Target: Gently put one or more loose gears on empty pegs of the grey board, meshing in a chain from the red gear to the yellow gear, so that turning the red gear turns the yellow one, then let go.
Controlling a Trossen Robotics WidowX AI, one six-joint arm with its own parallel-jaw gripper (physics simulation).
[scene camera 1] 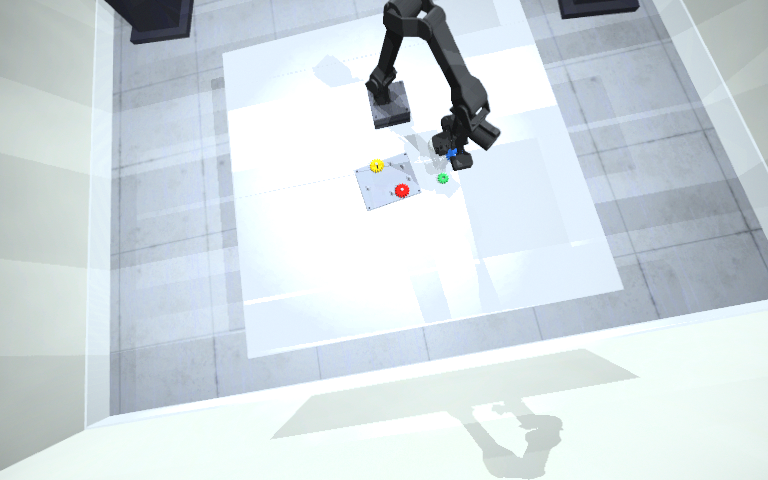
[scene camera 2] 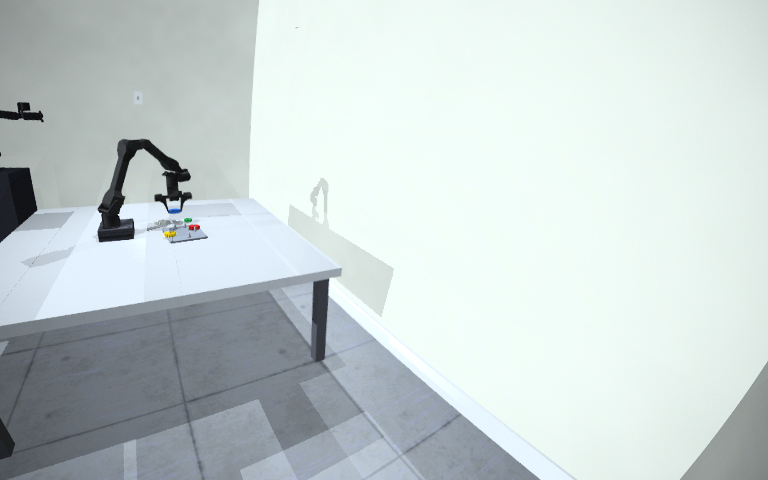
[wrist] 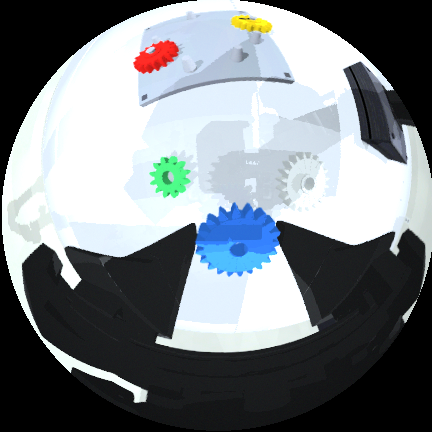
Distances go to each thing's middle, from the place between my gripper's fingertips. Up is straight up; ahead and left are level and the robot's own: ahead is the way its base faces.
I see the green gear (wrist: 165,165) 70 mm ahead of my hand, 40 mm below it and 30 mm to the right of it. Round my hand: red gear (wrist: 164,51) 180 mm to the right, 110 mm ahead, 30 mm below; blue gear (wrist: 255,231) 10 mm to the left; grey board (scene camera 1: 382,184) 230 mm to the right, 60 mm ahead, 40 mm below.
